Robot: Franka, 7 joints.
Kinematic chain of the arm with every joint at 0, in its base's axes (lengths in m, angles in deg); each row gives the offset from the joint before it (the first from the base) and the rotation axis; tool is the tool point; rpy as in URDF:
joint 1: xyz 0 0 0.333 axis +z
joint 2: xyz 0 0 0 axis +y
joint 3: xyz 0 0 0.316 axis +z
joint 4: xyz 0.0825 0 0 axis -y
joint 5: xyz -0.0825 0 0.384 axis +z
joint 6: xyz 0 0 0 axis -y
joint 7: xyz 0.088 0 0 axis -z
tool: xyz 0 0 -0.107 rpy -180 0 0
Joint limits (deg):
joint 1: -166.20..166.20
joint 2: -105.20..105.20
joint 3: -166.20..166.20
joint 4: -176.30..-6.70
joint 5: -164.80..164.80
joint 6: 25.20..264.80
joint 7: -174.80..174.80
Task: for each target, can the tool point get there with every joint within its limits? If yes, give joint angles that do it. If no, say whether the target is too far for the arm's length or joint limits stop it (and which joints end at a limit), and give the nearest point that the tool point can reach.
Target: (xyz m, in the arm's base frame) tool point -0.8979 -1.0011 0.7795
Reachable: no: too far | nearest point -0.5436 -0.6061 0.6033 | short by 0.559 m
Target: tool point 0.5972 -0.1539 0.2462
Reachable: yes | joints -125.97 -71.76 107.11 -112.82 96.72 149.91 71.68
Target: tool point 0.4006 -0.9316 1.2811
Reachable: no: too far | nearest point 0.2476 -0.5757 0.9189 | short by 0.530 m
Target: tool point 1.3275 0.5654 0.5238
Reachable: no: too far | nearest point 0.7825 0.3333 0.4455 | short by 0.598 m
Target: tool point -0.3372 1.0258 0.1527
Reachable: no: too far | nearest point -0.2642 0.8039 0.1917 | short by 0.237 m
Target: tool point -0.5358 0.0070 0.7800
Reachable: yes | joints 60.81 -36.90 66.21 -69.99 -101.92 216.10 -100.55
